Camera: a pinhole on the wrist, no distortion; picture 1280 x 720 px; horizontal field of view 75.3 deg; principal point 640.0 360.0 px. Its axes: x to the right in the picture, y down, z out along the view. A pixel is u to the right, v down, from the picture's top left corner.
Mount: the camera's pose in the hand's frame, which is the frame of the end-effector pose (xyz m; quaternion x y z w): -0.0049 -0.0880 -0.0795 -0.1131 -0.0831 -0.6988 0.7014
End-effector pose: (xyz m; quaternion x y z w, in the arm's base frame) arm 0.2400 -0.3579 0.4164 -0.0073 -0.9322 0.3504 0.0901
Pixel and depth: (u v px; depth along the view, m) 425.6 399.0 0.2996
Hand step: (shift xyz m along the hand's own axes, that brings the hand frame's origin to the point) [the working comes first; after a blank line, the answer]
In the camera's frame: -0.0774 0.0141 0.2996

0.0209 0.0687 0.1864
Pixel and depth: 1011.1 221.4 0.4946
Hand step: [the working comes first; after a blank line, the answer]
In the camera's frame: 0.2213 -0.0826 0.4946

-0.0648 -0.1646 0.4599
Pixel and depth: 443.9 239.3 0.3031
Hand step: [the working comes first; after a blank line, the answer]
In the camera's frame: -0.0717 -0.0441 0.3031

-0.0371 0.0643 0.1939
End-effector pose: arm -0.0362 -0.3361 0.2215 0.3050 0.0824 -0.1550 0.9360
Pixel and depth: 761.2 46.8 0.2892
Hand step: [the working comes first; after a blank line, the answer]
In the camera's frame: 0.0423 -0.1092 0.2892

-0.1016 -0.0489 0.2146
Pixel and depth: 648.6 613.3 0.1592
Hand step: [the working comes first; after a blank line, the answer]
In the camera's frame: 0.0017 0.0486 0.1592

0.0503 -0.0459 0.0718
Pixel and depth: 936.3 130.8 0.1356
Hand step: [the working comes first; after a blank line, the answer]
In the camera's frame: 0.0484 -0.0375 0.1356

-0.0362 -0.0972 0.0657
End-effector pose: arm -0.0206 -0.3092 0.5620 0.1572 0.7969 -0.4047 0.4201
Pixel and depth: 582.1 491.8 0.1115
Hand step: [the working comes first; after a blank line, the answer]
In the camera's frame: -0.0078 0.0177 0.1115

0.0174 -0.0499 0.0247
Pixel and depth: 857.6 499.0 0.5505
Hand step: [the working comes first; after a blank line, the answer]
In the camera's frame: 0.1444 0.0922 0.5505

0.1115 -0.0758 0.4851
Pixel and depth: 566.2 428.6 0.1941
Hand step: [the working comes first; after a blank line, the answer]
In the camera's frame: -0.0173 0.0161 0.1941

0.0190 -0.0181 0.1015
